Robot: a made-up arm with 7 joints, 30 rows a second.
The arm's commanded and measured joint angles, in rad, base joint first. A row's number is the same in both.
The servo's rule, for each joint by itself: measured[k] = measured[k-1] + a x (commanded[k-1-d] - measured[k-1]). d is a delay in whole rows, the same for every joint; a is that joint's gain. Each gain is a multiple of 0.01, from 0.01 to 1. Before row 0 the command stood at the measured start. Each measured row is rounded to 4 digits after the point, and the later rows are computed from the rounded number. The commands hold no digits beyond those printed.
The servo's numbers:
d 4
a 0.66 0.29 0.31 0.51 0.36 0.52 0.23
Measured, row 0:
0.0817 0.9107 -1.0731 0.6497 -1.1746 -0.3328 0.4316
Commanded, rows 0 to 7:
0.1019 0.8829 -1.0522 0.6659 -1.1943 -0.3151 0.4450
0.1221 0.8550 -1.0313 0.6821 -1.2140 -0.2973 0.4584
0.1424 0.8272 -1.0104 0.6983 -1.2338 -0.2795 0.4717
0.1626 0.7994 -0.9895 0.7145 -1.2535 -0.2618 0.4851
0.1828 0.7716 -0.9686 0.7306 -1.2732 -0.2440 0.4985
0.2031 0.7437 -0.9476 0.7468 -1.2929 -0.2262 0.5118
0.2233 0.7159 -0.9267 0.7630 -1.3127 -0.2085 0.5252
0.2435 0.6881 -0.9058 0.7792 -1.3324 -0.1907 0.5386
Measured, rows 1 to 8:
0.0817 0.9107 -1.0731 0.6497 -1.1746 -0.3328 0.4316
0.0817 0.9107 -1.0731 0.6497 -1.1746 -0.3328 0.4316
0.0817 0.9107 -1.0731 0.6497 -1.1746 -0.3328 0.4316
0.0817 0.9107 -1.0731 0.6497 -1.1746 -0.3328 0.4316
0.0950 0.9026 -1.0666 0.6580 -1.1817 -0.3236 0.4347
0.1129 0.8888 -1.0557 0.6703 -1.1933 -0.3099 0.4402
0.1324 0.8709 -1.0417 0.6846 -1.2079 -0.2941 0.4474
0.1523 0.8502 -1.0255 0.6998 -1.2243 -0.2773 0.4561

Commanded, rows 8 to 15:
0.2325 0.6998 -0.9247 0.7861 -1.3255 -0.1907 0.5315
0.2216 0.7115 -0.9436 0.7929 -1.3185 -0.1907 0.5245
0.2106 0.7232 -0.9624 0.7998 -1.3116 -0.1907 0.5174
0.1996 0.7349 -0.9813 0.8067 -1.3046 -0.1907 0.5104
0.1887 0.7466 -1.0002 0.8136 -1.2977 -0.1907 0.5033
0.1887 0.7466 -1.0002 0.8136 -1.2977 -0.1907 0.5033
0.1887 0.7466 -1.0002 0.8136 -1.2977 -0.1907 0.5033
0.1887 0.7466 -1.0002 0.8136 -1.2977 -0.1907 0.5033
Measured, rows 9 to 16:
0.1724 0.8274 -1.0079 0.7155 -1.2419 -0.2600 0.4659
0.1927 0.8031 -0.9892 0.7315 -1.2603 -0.2424 0.4765
0.2129 0.7778 -0.9698 0.7476 -1.2792 -0.2248 0.4877
0.2331 0.7518 -0.9500 0.7637 -1.2984 -0.2071 0.4994
0.2327 0.7367 -0.9422 0.7751 -1.3082 -0.1986 0.5068
0.2254 0.7294 -0.9426 0.7842 -1.3119 -0.1945 0.5109
0.2156 0.7276 -0.9487 0.7922 -1.3118 -0.1925 0.5124
0.2050 0.7297 -0.9588 0.7996 -1.3092 -0.1916 0.5119

